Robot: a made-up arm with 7 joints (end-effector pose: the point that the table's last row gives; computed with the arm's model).
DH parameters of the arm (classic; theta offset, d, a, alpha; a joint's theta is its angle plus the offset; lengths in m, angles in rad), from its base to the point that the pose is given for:
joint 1: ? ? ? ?
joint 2: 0 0.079 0 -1.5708
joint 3: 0 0.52 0.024 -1.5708
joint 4: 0 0.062 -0.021 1.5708
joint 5: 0 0.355 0 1.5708
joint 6: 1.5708 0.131 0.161 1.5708
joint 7: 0 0.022 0 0
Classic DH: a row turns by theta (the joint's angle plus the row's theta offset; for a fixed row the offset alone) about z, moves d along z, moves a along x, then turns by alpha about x.
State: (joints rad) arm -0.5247 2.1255 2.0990 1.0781 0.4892 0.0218 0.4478
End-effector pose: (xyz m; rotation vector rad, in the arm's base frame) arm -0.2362 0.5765 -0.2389 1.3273 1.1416 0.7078
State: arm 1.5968 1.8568 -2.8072 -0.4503 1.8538 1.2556 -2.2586
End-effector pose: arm 0.0538 -0.9306 0.0625 1.1092 -0.8221 1.3492
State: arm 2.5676 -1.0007 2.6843 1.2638 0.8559 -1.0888 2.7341
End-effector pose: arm -0.1511 0.0431 0.9650 -0.4519 2.4194 0.4807
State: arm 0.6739 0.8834 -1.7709 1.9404 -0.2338 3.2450 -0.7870
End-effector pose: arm -0.1788 -0.5085 0.5572 0.3142 -0.7540 1.3768
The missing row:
joint 1: 0 0.321 0 1.5708
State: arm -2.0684 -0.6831 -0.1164 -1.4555 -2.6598 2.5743 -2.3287
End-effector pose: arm 0.0466 -0.2703 0.8651 0.5596 -0.2356 2.0464
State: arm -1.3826 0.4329 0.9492 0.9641 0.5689 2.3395 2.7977
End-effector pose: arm -0.0042 0.1076 1.0623 0.0392 0.0057 -0.3992
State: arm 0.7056 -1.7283 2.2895 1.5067 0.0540 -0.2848 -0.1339
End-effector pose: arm 0.1766 0.6267 0.5385 0.1810 -1.6534 1.2495
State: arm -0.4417 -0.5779 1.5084 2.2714 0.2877 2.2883 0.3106
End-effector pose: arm 0.3984 0.0491 0.6202 -1.7756 0.1537 -0.8290
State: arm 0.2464 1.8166 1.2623 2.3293 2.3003 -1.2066 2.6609
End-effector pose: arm -0.2955 0.2504 0.1046 1.9739 -1.0364 -0.3375
